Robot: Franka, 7 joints.
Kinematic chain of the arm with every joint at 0, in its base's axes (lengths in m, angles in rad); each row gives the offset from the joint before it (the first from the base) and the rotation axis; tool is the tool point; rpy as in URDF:
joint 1: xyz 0 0 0.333 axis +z
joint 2: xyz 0 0 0 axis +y
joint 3: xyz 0 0 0.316 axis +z
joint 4: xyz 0.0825 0 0 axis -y
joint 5: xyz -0.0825 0 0.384 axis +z
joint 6: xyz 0 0 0 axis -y
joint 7: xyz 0.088 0 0 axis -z
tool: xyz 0 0 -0.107 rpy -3.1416 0 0
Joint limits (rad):
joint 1: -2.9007..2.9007
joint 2: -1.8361..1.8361
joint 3: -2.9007..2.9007
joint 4: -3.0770..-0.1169
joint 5: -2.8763..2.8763
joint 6: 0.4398..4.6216
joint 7: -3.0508..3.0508
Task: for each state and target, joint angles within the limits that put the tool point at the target. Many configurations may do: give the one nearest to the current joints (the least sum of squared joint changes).
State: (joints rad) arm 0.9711 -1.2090 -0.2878 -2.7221 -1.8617 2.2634 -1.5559
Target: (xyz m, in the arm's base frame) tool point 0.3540 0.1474 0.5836
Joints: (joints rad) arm 1.0061 -0.8204 -0.4428 -2.5359 -1.8775 2.2347 -1.5559
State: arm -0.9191 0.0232 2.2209 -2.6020 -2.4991 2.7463 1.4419
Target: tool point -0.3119 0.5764 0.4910
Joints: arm -0.5646 -0.2392 2.5769 -1.7620 -2.4790 2.5355 1.4419
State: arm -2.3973 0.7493 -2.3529 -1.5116 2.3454 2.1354 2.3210
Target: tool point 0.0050 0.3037 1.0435
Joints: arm -2.5726 0.5441 -2.7269 -1.3804 2.3733 2.1838 2.3210
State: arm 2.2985 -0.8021 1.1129 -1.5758 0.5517 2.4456 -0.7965
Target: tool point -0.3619 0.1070 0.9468
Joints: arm 1.9621 -0.5730 0.5117 -1.6053 0.5587 2.5121 -0.7965
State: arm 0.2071 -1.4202 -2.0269 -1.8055 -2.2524 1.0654 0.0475
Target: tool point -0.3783 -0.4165 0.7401
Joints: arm 0.0055 -0.5824 -1.5749 -1.4277 -2.4018 0.7243 0.0475
